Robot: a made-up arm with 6 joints.
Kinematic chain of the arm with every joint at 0, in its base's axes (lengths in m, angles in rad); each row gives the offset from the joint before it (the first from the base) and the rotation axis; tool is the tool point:
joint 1: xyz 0 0 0.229 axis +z
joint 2: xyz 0 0.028 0 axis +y
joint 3: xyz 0 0 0.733 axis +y
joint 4: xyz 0 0 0.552 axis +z
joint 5: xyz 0 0 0 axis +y
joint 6: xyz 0 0 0.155 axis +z
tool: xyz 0 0 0
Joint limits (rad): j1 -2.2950..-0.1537 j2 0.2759..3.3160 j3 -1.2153..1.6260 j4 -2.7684..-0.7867 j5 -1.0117..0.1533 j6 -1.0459..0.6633
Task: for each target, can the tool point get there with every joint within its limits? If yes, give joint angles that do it. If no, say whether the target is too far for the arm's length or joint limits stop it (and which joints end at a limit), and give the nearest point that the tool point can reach.
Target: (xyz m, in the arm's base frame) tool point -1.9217 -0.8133 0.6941
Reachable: no: too far | nearest point -0.9218 -1.0487 0.5740 | short by 1.034 m
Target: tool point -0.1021 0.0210 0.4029
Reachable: no: joint limits stop it (at a limit: joint 1, joint 2, joint 3, joint 4, joint 5) | nearest point -0.4465 -0.6193 0.6124 | short by 0.757 m
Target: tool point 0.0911 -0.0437 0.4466
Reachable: no: joint limits stop it (at a limit: joint 2, joint 3, joint 4, joint 5) | nearest point 0.6884 -0.3302 0.6124 | short by 0.683 m
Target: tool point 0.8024 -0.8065 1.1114
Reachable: yes | joints -0.8222 0.9316 -0.0353 -1.1424 -0.0774 0.1975
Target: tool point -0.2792 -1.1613 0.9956
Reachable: yes | joints -1.8661 1.1222 -0.3147 -2.3623 -0.4049 -0.6598
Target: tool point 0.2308 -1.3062 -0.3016
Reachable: yes | joints -1.4468 2.0528 -0.2197 -1.8007 -0.2650 -0.4573
